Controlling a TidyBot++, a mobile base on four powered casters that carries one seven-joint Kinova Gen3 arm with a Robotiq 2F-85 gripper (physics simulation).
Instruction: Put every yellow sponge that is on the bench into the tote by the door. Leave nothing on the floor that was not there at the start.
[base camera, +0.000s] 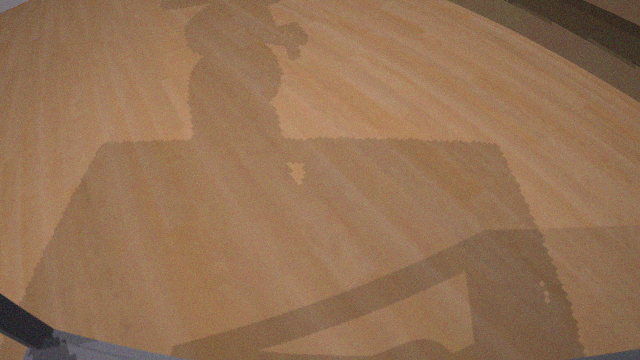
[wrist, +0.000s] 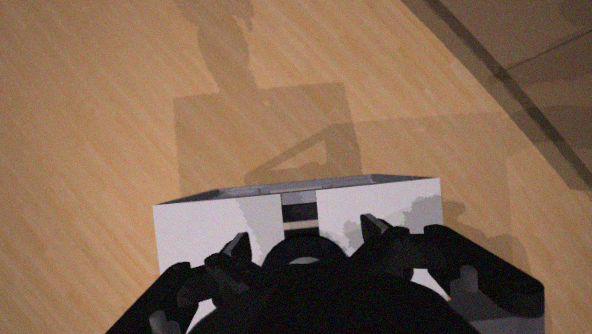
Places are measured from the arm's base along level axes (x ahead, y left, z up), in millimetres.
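Pixels of known places: gripper, fingertip midpoint: (wrist: 305, 235).
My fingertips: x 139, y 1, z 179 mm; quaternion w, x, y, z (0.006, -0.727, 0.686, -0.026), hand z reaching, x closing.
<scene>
Behind a point stands the place of what it marks.
My gripper (wrist: 305, 235) @(z 179, x 139, y 1 mm) is open, with its two black fingers spread wide apart in the lower part of the wrist view. No object shows between the fingertips. Behind and below them is the white top of my own base. No yellow sponge, bench top or tote can be made out in either view.
A wooden floor (base camera: 310, 210) @(z -396, x 363, y 50 mm) (wrist: 100, 125) @(z -396, x 415, y 690 mm) stretches around my base (wrist: 215, 220) @(z -14, x 116, y 143 mm), with shadows of the robot across it. A dark edge strip (wrist: 495, 70) @(z -318, x 463, y -725 mm) runs diagonally at the upper right, with a brownish surface beyond it.
</scene>
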